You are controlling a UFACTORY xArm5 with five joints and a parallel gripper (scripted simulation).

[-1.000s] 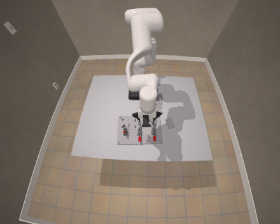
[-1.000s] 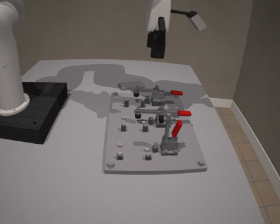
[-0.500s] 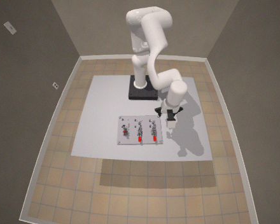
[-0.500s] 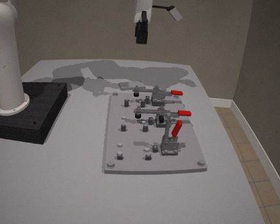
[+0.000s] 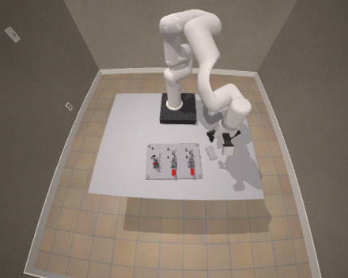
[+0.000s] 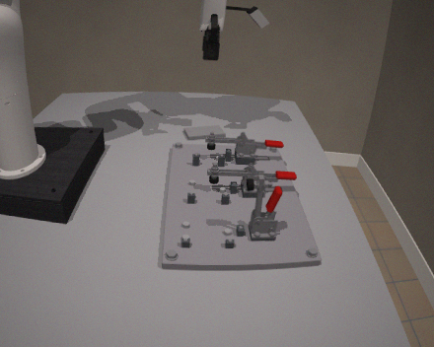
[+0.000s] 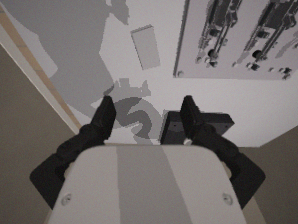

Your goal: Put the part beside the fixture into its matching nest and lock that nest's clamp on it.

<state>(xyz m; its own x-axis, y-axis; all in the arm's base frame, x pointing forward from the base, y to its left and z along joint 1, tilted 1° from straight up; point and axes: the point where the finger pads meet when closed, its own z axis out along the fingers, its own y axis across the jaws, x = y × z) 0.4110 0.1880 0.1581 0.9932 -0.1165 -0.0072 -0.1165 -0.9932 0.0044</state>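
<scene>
My gripper is now 21 cm above the grey block part. Also, from my hand: grey fixture plate 2 cm ahead, 25 cm to the right, 21 cm below.
</scene>
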